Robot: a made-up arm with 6 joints. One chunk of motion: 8 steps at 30 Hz.
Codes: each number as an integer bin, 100 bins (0 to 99) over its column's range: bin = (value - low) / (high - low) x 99, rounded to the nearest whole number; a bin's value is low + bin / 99 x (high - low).
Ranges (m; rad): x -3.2..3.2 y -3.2..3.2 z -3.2..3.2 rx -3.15..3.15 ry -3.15..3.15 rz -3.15..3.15
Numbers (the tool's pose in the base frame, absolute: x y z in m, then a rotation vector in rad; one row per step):
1: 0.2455 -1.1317 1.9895 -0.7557 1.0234 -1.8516
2: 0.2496 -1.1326 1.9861 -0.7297 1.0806 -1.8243
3: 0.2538 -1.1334 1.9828 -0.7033 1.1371 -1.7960
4: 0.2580 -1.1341 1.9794 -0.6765 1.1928 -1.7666
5: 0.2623 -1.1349 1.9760 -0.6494 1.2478 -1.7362
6: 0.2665 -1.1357 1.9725 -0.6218 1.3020 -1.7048
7: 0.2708 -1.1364 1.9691 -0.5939 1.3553 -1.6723
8: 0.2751 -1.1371 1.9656 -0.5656 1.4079 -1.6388
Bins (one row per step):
1: 53 32 80 38 66 20
2: 53 32 80 38 66 21
3: 53 32 80 38 67 21
4: 53 32 80 39 68 22
5: 54 32 80 39 69 22
6: 54 32 80 40 70 23
7: 54 32 80 40 71 23
8: 54 32 80 41 72 24

